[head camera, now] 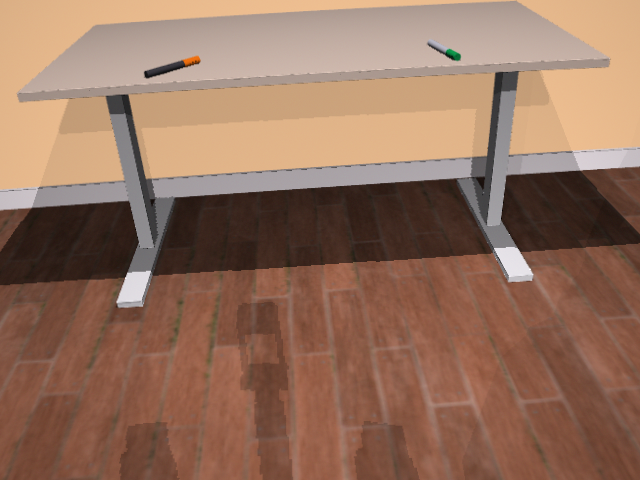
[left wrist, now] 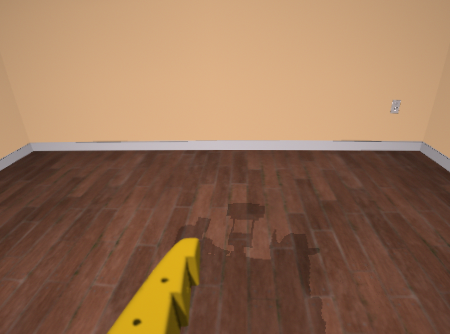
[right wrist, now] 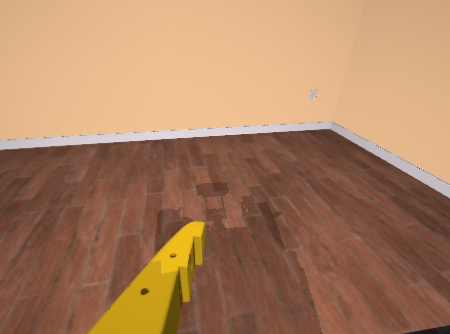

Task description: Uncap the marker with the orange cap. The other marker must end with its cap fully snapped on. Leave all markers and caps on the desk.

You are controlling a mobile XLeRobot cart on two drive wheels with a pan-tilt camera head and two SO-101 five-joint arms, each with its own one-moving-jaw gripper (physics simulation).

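Places are measured from the left arm's base along level axes (x back, y right, z up), in millimetres.
Pixels of known places: left end effector, tool point: (left wrist: 198, 255); right end effector, tool point: (right wrist: 204, 237).
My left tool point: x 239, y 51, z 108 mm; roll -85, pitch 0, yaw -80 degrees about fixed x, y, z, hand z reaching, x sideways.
Observation:
Behind a point stands the place of what it marks.
A dark marker (head camera: 165, 69) @(z -44, x -1626, y -333 mm) with an orange cap (head camera: 191, 60) @(z -40, x -1688, y -277 mm) on its right end lies on the left part of the desk (head camera: 310, 41) @(z -55, x -1902, y 32 mm), near the front edge. A light grey marker (head camera: 437, 47) @(z -43, x -1745, y 386 mm) with a green cap (head camera: 453, 53) @(z -38, x -1662, y 417 mm) on its front right end lies on the right part of the desk. Both caps sit on their markers; how firmly I cannot tell. In the left wrist view one notched yellow jaw of my left gripper shows, so it is fully open. In the right wrist view one notched yellow jaw of my right gripper shows, also fully open. Both are over floor, away from the markers.
The desk stands by the wall on two grey legs (head camera: 135, 175) @(z -464, x -1871, y -571 mm) (head camera: 501, 155) @(z -474, x -1980, y 652 mm) with long feet on the brown plank floor (head camera: 320, 372) @(z -775, x -1268, y 54 mm). Shadows of the robot fall on the floor. A wall outlet (left wrist: 395, 106) @(z -373, x 2518, y -1025 mm) (right wrist: 313, 94) @(z -371, x 2518, y -1026 mm) shows in both wrist views.

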